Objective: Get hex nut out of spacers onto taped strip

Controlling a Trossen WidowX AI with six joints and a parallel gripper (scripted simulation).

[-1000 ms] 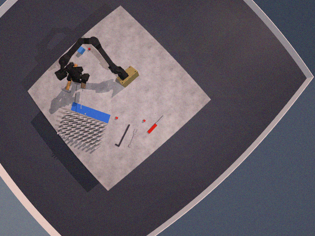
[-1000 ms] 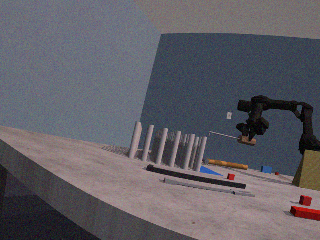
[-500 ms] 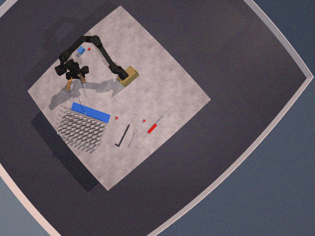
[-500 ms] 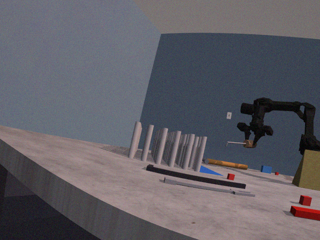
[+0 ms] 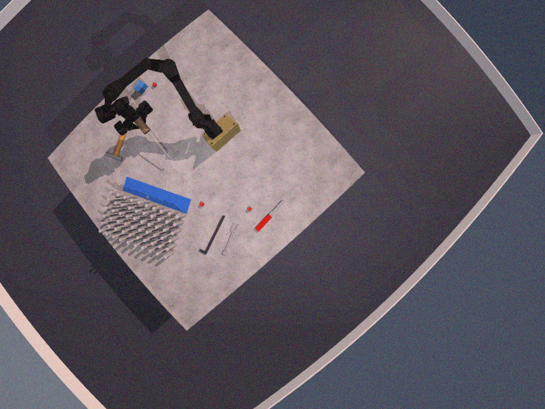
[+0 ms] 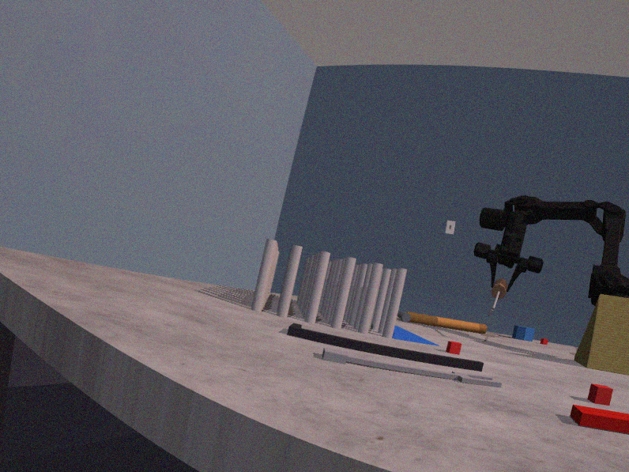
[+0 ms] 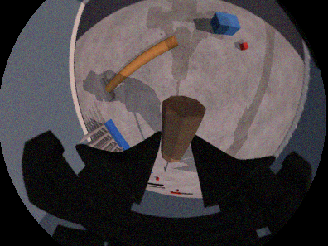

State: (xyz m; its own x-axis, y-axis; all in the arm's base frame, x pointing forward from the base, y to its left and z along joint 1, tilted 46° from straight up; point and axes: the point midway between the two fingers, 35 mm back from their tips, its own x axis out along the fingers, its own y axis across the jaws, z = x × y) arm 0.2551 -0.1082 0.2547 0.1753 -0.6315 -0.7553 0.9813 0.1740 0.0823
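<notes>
Now: the hook tool 100 mm to the left of my gripper tip and 30 mm below it. Also, from my gripper tip: grey wrench: 710 mm to the left, 130 mm below, 20 mm ahead; then blue taped strip: 280 mm to the left, 190 mm ahead, 130 mm below; then blue cube: 250 mm to the right, 110 mm below, 90 mm behind.
</notes>
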